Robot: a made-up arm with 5 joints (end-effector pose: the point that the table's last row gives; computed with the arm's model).
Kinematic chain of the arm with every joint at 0, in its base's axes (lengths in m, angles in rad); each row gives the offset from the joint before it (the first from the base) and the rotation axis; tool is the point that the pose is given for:
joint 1: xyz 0 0 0.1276 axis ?
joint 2: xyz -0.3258 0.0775 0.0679 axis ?
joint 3: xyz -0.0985 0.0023 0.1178 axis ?
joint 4: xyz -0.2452 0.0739 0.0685 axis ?
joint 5: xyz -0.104 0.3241 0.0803 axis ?
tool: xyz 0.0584 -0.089 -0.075
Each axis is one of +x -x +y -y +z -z.
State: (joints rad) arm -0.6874 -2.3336 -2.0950 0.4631 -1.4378
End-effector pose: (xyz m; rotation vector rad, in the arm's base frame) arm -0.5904 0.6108 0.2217 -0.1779 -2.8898 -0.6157
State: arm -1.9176 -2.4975 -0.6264 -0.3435 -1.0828
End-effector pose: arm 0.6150 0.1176 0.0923 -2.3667 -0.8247 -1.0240
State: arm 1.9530 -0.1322 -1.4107 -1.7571 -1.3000
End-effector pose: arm -0.1433 -0.5190 0.0154 -1.6965 0.6572 1.3578
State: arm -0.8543 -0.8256 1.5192 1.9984 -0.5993
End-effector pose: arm -0.5860 0.4092 0.4490 1.2523 0.0158 1.1441
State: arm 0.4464 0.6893 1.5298 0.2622 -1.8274
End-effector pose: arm -0.4446 -0.4112 0.7873 -1.2167 -0.1275 -2.2476
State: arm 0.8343 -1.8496 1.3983 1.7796 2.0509
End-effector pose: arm -0.2305 -0.8020 -0.1132 0.1763 0.0473 0.3949
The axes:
joint 1: +z
joint 2: +y
joint 3: +z
joint 4: +x
joint 5: -z

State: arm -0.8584 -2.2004 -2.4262 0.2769 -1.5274
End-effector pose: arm -0.5770 0.5446 0.3310 -0.0814 -2.6362 -0.9776
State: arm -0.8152 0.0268 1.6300 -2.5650 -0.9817
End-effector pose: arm -0.2581 0.0536 0.1982 -2.6805 0.2236 0.6534
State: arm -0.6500 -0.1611 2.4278 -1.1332 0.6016
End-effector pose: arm -0.3840 -0.0592 0.1959 -0.5959 -1.1749 1.0825
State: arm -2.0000 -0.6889 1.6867 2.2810 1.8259
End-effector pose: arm -0.1024 0.6256 0.5522 1.3492 1.3322 -1.6657
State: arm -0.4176 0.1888 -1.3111 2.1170 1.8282
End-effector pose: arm -0.2863 0.6674 0.6744 -2.3765 -0.1527 1.5936
